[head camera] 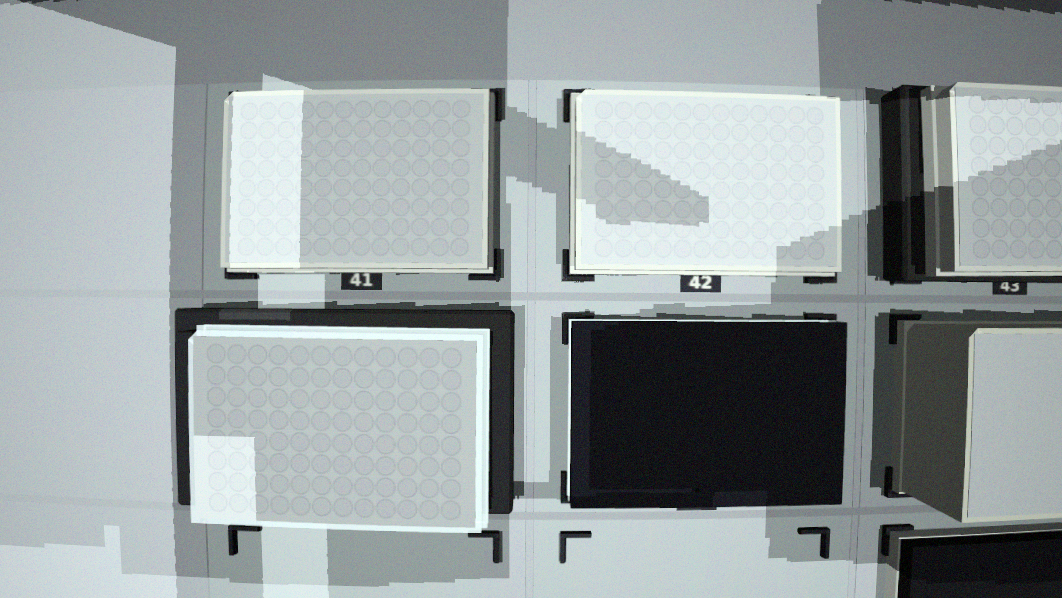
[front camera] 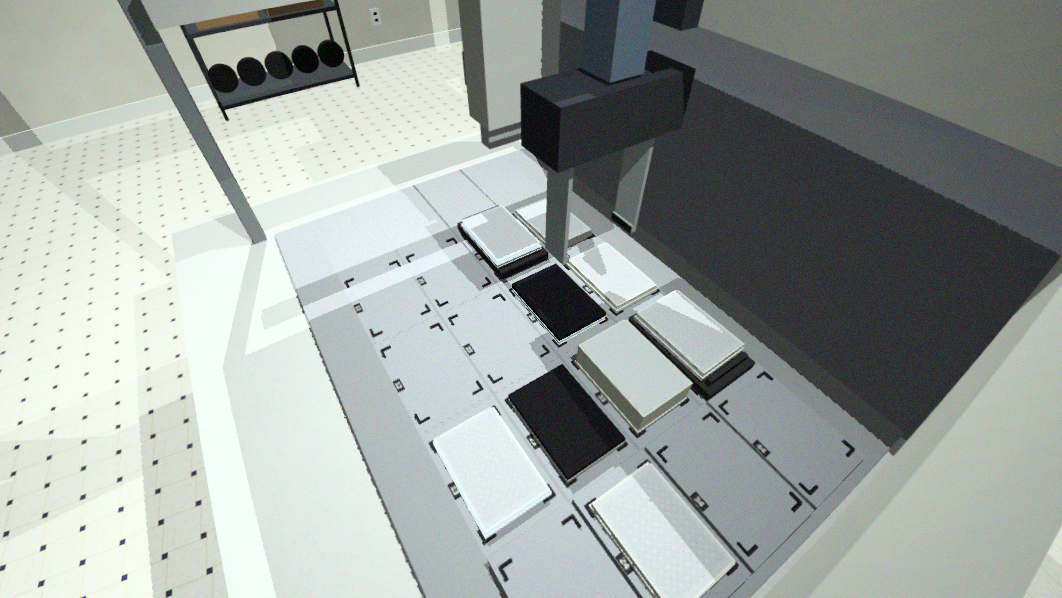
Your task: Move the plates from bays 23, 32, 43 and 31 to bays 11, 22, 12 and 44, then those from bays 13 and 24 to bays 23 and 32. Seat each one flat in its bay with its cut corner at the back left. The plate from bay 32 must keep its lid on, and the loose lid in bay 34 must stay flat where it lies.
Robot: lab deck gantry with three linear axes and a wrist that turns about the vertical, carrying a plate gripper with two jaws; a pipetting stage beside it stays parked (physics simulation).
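Places are measured from the robot's base along level axes (x left, y back, z up), in centimetres.
Pixels of known places: gripper, fingertip midpoint: [front camera: 591, 239]; robot's base, origin of the base link: [front camera: 347, 282].
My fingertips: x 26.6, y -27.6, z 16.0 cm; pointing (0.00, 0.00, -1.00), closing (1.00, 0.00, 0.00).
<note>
For each thing: its top centre in the pictures, then the offset to it from my fingertips. "*": a spot on its surface instead.
- white plate, middle of its top: [front camera: 489, 463] dx -22.3, dy -11.6, dz -14.6 cm
- pale plate, middle of its top: [front camera: 661, 531] dx -11.6, dy -28.0, dz -13.2 cm
- bay 41, surface spot: [head camera: 356, 178] * dx +9.8, dy +21.0, dz -14.6 cm
- bay 42, surface spot: [head camera: 706, 178] [front camera: 610, 270] * dx +9.9, dy +5.0, dz -14.6 cm
- tall cream block, middle of its top: [front camera: 634, 363] dx -0.9, dy -11.6, dz -11.8 cm
My gripper [front camera: 591, 241] is open and empty, its jaws hanging above the deck near bays 41 and 42; it does not show in the head view. A black-topped plate [front camera: 557, 416] [head camera: 980, 568] lies in bay 23, another black-topped plate [front camera: 557, 300] [head camera: 706, 416] in bay 32. A pale welled plate [front camera: 687, 326] [head camera: 1018, 178] rests on a dark base in bay 43, another pale welled plate [front camera: 501, 234] [head camera: 334, 430] on a dark base in bay 31. A white plate [front camera: 490, 468] lies in bay 13, a pale plate [front camera: 661, 527] in bay 24. I cannot make out a lid in bay 34.
Pale plates lie in bay 41 [front camera: 546, 219] [head camera: 356, 178] and bay 42 [front camera: 613, 274] [head camera: 706, 178]. A tall cream block [front camera: 631, 364] [head camera: 1018, 423] stands in bay 33, between the plates of bays 32 and 43. A grey column [front camera: 501, 59] stands behind the deck.
</note>
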